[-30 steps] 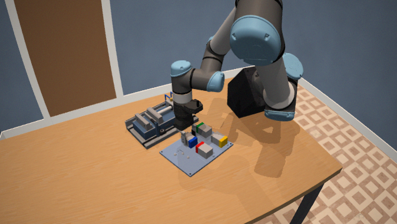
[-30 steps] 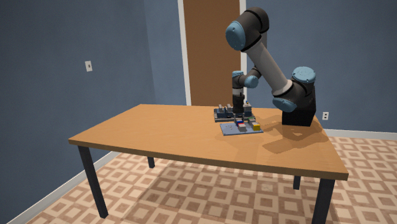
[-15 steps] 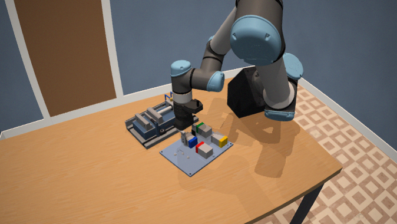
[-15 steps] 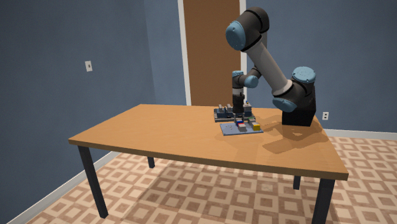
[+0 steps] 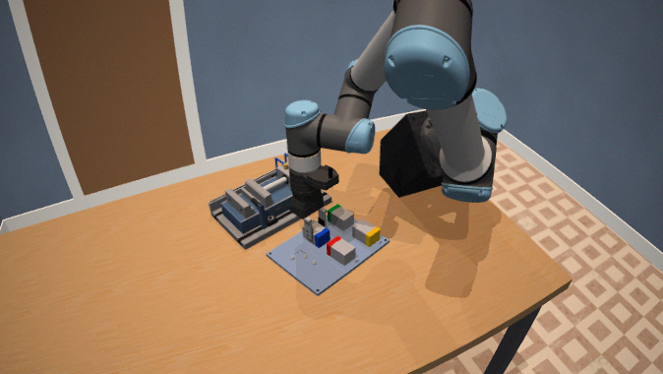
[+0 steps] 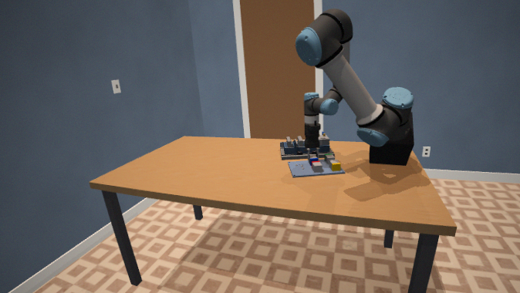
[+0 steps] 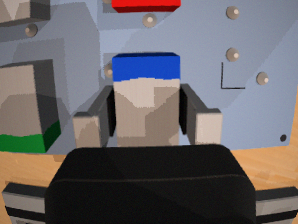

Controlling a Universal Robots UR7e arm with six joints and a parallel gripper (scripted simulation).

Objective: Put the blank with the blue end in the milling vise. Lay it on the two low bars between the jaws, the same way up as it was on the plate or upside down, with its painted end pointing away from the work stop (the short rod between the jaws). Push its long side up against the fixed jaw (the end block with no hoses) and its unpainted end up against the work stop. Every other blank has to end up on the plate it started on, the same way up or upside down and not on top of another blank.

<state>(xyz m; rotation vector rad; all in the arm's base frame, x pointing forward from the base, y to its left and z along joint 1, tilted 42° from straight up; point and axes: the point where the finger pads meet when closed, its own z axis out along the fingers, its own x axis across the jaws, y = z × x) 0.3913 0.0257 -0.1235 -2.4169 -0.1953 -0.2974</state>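
Right now my hand is 20 mm above the blue-ended blank. The rest, counted from my hand: green-ended blank 90 mm behind, 20 mm to the right, 20 mm below; red-ended blank 20 mm behind, 90 mm to the left, 20 mm below; grey plate 10 mm behind, 40 mm to the left, 40 mm below.
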